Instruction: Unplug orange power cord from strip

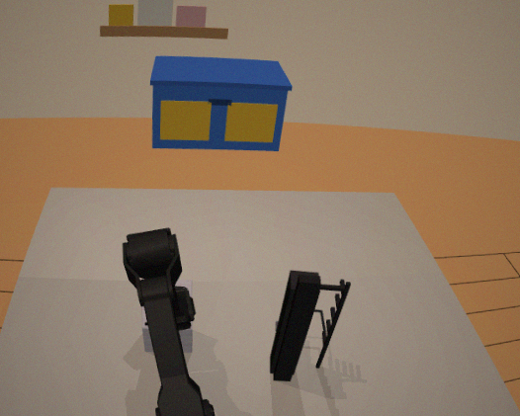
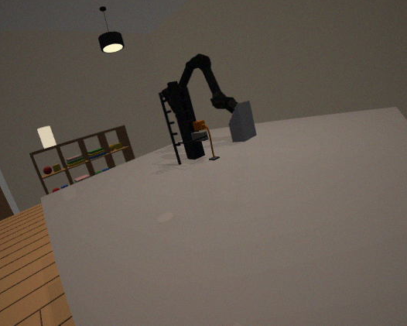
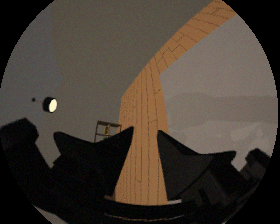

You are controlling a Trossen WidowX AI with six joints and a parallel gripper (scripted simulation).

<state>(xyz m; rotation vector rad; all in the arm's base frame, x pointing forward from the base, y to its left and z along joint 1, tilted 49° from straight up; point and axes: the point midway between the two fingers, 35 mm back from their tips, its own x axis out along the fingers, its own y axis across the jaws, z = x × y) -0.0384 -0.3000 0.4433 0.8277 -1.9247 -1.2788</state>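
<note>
My gripper tip is 33 cm short of the orange plug, 54 cm to the right of it and 5 cm above it. The rest, counted from my gripper tip: dark foot: 33 cm ahead, 60 cm to the left, 19 cm below.
</note>
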